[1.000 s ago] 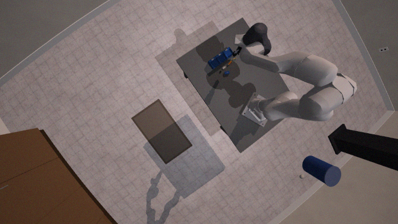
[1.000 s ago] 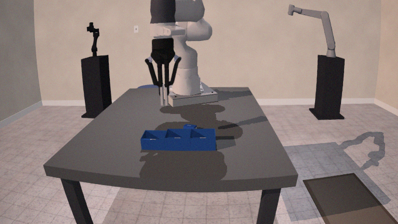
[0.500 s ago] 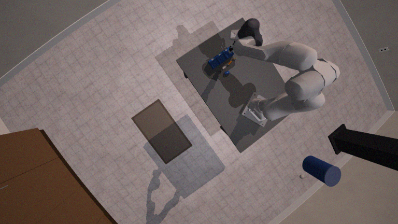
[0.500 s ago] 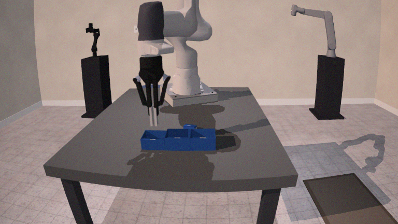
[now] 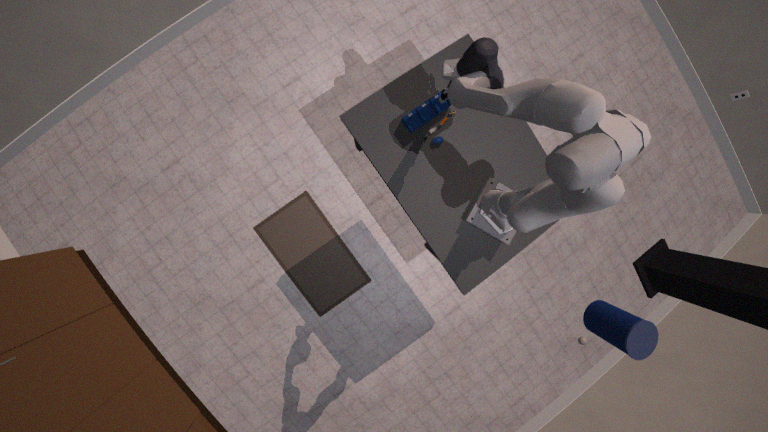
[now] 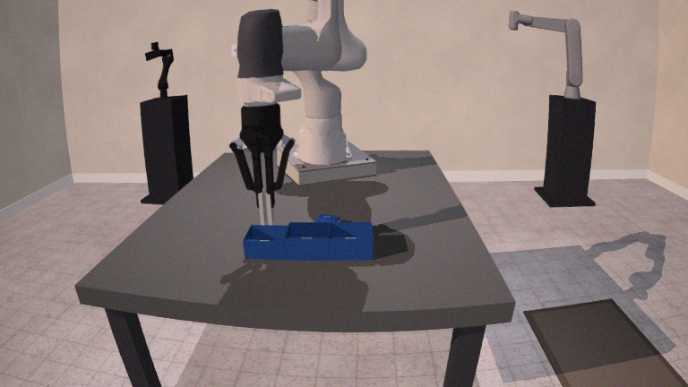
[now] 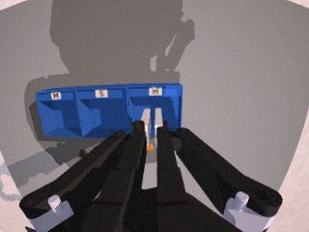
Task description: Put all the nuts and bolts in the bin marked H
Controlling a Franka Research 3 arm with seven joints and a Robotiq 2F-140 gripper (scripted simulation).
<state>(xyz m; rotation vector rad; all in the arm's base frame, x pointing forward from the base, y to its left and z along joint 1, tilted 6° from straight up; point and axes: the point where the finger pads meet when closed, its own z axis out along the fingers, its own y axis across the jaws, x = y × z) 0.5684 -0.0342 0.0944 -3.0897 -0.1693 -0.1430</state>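
Right now my hand is 8 cm to the right of the blue bin and 7 cm above it. Round my hand: orange stick-like thing: 9 cm behind, 2 cm to the left, 9 cm below; then blue block: 15 cm behind, 11 cm to the left, 9 cm below; then yellow bolt: 8 cm behind, 5 cm to the right, 9 cm below.
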